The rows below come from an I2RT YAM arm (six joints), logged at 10 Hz.
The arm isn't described. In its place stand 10 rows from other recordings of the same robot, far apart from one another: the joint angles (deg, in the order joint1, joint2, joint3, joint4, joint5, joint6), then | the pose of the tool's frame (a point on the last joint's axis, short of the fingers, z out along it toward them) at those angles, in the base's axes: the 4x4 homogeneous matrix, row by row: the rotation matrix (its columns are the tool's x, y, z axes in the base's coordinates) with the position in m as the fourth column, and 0 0 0 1 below.
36.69 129.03 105.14 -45.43 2.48 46.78 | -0.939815 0.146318 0.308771 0.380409; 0.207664 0.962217 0.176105 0.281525; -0.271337 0.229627 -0.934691 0.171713; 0 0 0 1
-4.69 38.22 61.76 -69.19 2.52 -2.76 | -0.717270 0.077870 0.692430 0.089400; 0.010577 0.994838 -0.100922 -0.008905; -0.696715 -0.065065 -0.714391 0.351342; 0 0 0 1
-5.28 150.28 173.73 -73.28 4.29 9.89 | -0.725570 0.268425 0.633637 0.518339; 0.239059 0.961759 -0.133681 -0.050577; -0.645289 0.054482 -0.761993 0.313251; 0 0 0 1
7.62 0.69 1.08 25.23 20.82 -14.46 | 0.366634 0.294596 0.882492 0.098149; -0.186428 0.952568 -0.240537 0.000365; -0.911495 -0.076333 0.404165 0.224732; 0 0 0 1
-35.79 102.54 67.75 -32.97 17.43 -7.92 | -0.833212 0.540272 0.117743 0.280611; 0.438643 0.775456 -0.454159 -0.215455; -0.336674 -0.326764 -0.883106 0.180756; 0 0 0 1
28.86 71.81 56.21 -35.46 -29.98 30.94 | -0.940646 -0.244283 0.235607 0.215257; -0.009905 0.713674 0.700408 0.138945; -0.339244 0.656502 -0.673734 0.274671; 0 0 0 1
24.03 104.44 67.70 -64.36 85.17 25.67 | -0.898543 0.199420 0.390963 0.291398; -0.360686 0.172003 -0.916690 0.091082; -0.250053 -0.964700 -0.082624 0.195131; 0 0 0 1
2.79 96.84 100.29 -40.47 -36.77 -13.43 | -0.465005 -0.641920 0.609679 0.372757; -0.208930 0.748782 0.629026 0.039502; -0.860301 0.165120 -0.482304 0.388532; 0 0 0 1
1.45 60.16 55.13 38.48 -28.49 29.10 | 0.277162 -0.635067 0.721020 0.225302; 0.434593 0.752129 0.495409 0.022690; -0.856919 0.176042 0.484458 0.438823; 0 0 0 1
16.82 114.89 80.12 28.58 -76.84 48.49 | -0.811648 -0.580508 -0.065106 0.419002; -0.067251 -0.017854 0.997576 0.162879; -0.580263 0.814059 -0.024549 0.253695; 0 0 0 1
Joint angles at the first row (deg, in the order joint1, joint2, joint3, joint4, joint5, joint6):
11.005 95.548 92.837 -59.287 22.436 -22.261
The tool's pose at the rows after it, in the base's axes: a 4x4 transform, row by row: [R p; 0 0 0 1], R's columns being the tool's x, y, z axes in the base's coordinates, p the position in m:
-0.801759 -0.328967 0.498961 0.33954; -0.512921 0.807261 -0.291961 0.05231; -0.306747 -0.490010 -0.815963 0.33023; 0 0 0 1
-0.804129 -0.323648 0.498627 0.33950; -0.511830 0.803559 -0.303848 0.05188; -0.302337 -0.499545 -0.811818 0.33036; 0 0 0 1
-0.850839 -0.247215 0.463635 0.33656; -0.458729 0.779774 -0.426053 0.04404; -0.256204 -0.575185 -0.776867 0.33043; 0 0 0 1
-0.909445 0.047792 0.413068 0.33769; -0.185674 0.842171 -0.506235 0.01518; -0.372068 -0.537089 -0.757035 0.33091; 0 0 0 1
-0.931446 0.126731 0.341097 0.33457; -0.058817 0.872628 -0.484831 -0.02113; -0.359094 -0.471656 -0.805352 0.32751; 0 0 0 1
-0.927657 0.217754 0.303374 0.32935; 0.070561 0.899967 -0.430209 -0.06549; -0.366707 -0.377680 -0.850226 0.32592; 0 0 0 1
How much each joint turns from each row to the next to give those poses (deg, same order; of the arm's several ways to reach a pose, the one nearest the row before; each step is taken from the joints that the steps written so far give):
0.022 0.000 0.001 0.000 0.022 0.000
0.000 -0.001 -0.002 -0.021 0.721 -0.022
-0.546 0.000 0.001 -2.012 7.038 2.230
-4.612 -0.020 0.002 -0.612 2.864 13.770
-6.557 0.021 -0.110 -1.946 -4.350 1.705
-8.263 0.000 -0.001 0.023 -6.536 -0.045

